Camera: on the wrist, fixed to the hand. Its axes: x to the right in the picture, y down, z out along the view.
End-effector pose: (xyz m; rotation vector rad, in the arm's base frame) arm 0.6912 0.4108 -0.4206 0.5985 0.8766 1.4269
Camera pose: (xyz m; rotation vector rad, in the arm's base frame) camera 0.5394 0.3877 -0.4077 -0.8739 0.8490 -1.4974
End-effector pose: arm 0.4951 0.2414 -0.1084 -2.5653 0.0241 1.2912
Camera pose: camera 0.5668 0.1171 -0.0523 -0.0775 -1.9931 -0.4790
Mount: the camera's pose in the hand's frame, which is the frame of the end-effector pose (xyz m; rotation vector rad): -0.0142 0.0972 -0.1187 0.2703 0.2358 -3.1162
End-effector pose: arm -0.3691 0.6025 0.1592 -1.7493 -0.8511 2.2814
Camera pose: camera -0.2335 0.5568 0.1020 0.4866 -1.0796 -0.1885
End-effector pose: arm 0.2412 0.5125 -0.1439 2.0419 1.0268 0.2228
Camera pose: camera 0.2324 0.5403 0.0074 1.1678 -2.6354 1.1895
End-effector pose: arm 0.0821 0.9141 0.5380 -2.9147 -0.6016 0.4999
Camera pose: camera 0.1459 0.8133 0.6355 0.5093 -2.5410 -0.3148
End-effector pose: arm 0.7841 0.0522 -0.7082 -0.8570 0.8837 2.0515
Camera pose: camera 0.7456 -0.0951 -0.7317 -0.7963 -0.5028 -0.8939
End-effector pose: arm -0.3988 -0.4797 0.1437 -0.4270 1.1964 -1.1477
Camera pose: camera -0.4574 -0.3929 0.0307 1.0293 0.4312 1.7036
